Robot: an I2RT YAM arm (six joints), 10 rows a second.
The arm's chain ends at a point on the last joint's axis. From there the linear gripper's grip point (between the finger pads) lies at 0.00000 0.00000 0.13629 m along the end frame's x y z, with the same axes.
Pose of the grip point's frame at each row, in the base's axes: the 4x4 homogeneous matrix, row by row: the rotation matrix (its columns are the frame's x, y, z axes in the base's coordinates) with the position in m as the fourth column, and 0 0 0 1 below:
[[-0.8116, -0.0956, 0.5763, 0.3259], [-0.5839, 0.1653, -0.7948, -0.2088], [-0.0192, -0.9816, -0.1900, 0.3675], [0, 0, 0, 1]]
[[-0.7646, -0.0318, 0.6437, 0.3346], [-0.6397, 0.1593, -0.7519, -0.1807], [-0.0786, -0.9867, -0.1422, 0.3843], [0, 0, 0, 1]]
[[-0.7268, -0.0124, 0.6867, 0.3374], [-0.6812, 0.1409, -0.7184, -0.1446], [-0.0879, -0.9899, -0.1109, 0.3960], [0, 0, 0, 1]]
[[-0.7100, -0.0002, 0.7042, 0.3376], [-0.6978, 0.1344, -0.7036, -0.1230], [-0.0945, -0.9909, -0.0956, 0.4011], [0, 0, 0, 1]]
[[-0.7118, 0.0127, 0.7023, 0.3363], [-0.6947, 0.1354, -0.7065, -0.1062], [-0.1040, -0.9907, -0.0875, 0.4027], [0, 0, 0, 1]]
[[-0.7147, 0.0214, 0.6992, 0.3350], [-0.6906, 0.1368, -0.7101, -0.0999], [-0.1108, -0.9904, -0.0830, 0.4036], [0, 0, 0, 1]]
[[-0.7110, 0.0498, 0.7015, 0.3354], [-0.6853, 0.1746, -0.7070, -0.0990], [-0.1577, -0.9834, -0.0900, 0.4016], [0, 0, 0, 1]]
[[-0.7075, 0.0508, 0.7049, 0.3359], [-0.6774, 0.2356, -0.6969, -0.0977], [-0.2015, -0.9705, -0.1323, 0.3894], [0, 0, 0, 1]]
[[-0.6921, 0.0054, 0.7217, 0.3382], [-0.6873, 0.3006, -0.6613, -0.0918], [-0.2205, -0.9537, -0.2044, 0.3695], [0, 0, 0, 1]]
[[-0.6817, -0.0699, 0.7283, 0.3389], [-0.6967, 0.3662, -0.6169, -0.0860], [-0.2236, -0.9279, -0.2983, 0.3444], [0, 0, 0, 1]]
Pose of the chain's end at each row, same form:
[[-0.8116, -0.0956, 0.5763, 0.2474], [-0.5839, 0.1653, -0.7948, -0.1005], [-0.0192, -0.9816, -0.1900, 0.3934], [0, 0, 0, 1]]
[[-0.7646, -0.0318, 0.6437, 0.2469], [-0.6397, 0.1593, -0.7519, -0.0782], [-0.0786, -0.9867, -0.1422, 0.4037], [0, 0, 0, 1]]
[[-0.7268, -0.0124, 0.6867, 0.2438], [-0.6812, 0.1409, -0.7184, -0.0467], [-0.0879, -0.9899, -0.1109, 0.4111], [0, 0, 0, 1]]
[[-0.7100, -0.0002, 0.7042, 0.2416], [-0.6978, 0.1344, -0.7036, -0.0271], [-0.0945, -0.9909, -0.0956, 0.4141], [0, 0, 0, 1]]
[[-0.7118, 0.0127, 0.7023, 0.2406], [-0.6947, 0.1354, -0.7065, -0.0099], [-0.1040, -0.9907, -0.0875, 0.4146], [0, 0, 0, 1]]
[[-0.7147, 0.0214, 0.6992, 0.2397], [-0.6906, 0.1368, -0.7101, -0.0031], [-0.1108, -0.9904, -0.0830, 0.4149], [0, 0, 0, 1]]
[[-0.7110, 0.0498, 0.7015, 0.2398], [-0.6853, 0.1746, -0.7070, -0.0026], [-0.1577, -0.9834, -0.0900, 0.4139], [0, 0, 0, 1]]
[[-0.7075, 0.0508, 0.7049, 0.2398], [-0.6774, 0.2356, -0.6969, -0.0027], [-0.2015, -0.9705, -0.1323, 0.4074], [0, 0, 0, 1]]
[[-0.6921, 0.0054, 0.7217, 0.2398], [-0.6873, 0.3006, -0.6613, -0.0017], [-0.2205, -0.9537, -0.2044, 0.3974], [0, 0, 0, 1]]
[[-0.6817, -0.0699, 0.7283, 0.2396], [-0.6967, 0.3662, -0.6169, -0.0019], [-0.2236, -0.9279, -0.2983, 0.3851], [0, 0, 0, 1]]

